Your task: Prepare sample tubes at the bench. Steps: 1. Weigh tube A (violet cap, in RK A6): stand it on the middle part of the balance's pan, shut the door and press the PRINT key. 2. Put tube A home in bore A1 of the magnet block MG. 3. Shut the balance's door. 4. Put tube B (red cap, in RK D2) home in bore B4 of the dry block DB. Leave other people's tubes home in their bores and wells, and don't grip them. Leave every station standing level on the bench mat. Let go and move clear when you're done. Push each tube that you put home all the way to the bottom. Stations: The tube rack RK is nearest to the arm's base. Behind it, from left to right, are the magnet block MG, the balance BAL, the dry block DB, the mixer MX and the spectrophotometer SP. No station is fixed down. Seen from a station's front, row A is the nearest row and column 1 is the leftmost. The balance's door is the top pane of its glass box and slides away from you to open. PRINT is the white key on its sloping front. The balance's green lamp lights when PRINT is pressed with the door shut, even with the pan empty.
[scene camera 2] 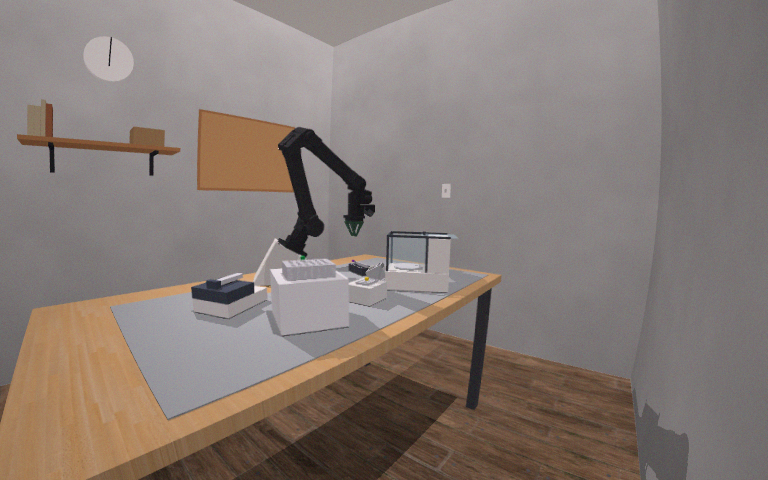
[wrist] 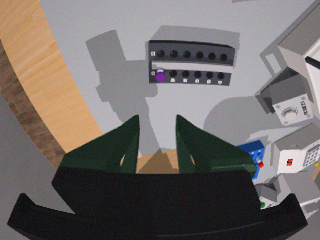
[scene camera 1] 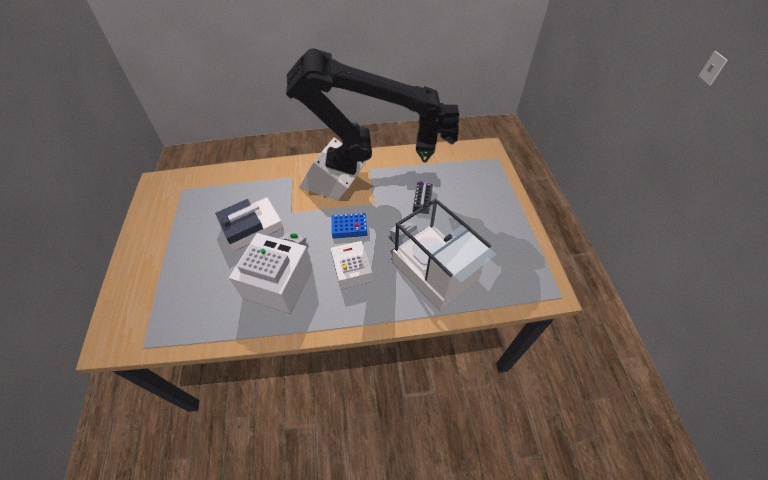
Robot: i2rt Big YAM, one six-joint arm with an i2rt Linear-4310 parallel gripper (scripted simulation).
Scene:
spectrophotometer: scene camera 2; scene camera 1; not seen in the wrist view (hidden by the gripper)
same spot on spectrophotometer: (scene camera 1: 245, 222) = (scene camera 2: 236, 284)

